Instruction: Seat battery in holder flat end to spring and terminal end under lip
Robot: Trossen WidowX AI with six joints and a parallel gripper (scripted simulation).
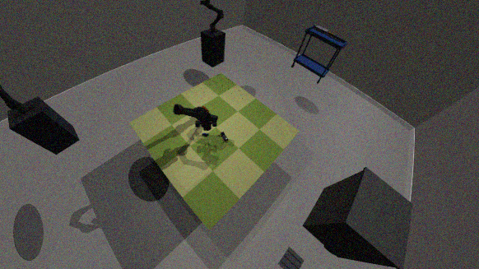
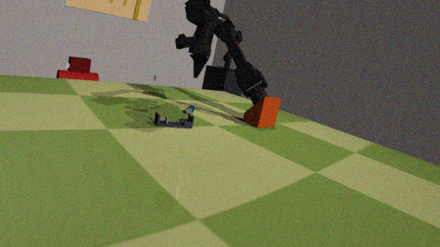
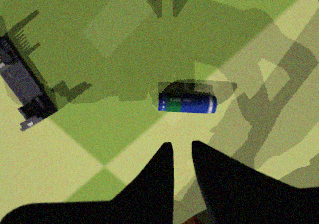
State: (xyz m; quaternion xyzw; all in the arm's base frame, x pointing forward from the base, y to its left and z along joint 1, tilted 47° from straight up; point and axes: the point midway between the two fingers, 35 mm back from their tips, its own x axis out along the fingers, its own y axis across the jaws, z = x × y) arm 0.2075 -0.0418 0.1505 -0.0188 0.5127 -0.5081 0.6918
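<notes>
Right now my gripper tip is 11 cm above the battery, 2 cm past it and 1 cm to the left of it.
</notes>
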